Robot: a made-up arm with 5 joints.
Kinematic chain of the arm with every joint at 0, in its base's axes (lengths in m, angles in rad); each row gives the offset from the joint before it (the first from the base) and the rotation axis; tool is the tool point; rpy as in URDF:
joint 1: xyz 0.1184 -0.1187 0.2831 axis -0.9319 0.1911 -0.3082
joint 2: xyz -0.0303 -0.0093 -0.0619 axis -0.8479 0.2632 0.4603
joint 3: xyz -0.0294 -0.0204 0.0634 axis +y
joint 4: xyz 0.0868 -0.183 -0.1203 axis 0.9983 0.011 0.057
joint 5: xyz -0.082 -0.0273 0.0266 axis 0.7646 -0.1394 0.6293
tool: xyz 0.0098 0.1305 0.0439 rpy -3.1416 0 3.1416
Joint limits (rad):
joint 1: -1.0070..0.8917
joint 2: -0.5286..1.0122
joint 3: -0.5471..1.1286
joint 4: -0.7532..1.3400
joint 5: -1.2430..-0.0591
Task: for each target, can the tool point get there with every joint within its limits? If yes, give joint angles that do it. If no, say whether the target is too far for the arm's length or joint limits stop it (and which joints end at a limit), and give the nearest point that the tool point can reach.
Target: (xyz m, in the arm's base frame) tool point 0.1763 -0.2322 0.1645
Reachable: yes | joints -0.7009 0.0962 0.0153 1.1598 -0.6994
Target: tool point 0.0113 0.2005 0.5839
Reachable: no: joint limits stop it (at a limit: joint 1, joint 2, joint 3, joint 4, joint 5) | nearest point -0.0076 -0.1271 0.3998 | short by 0.376 m
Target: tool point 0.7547 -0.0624 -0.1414
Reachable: no: too far | nearest point 0.2998 -0.1218 0.0764 | short by 0.508 m
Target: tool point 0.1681 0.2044 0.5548
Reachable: no: joint limits stop it (at a limit: joint 1, joint 2, joint 3, joint 5) | nearest point 0.2095 -0.0978 0.4367 | short by 0.327 m
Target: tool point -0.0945 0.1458 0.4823
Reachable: no: joint limits stop it (at a limit: joint 1, joint 2, joint 3, joint 4, joint 5) | nearest point -0.0076 -0.1271 0.3998 | short by 0.298 m
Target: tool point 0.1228 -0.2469 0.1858
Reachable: yes | joints -0.5309 0.2694 0.7893 0.8345 -0.4811
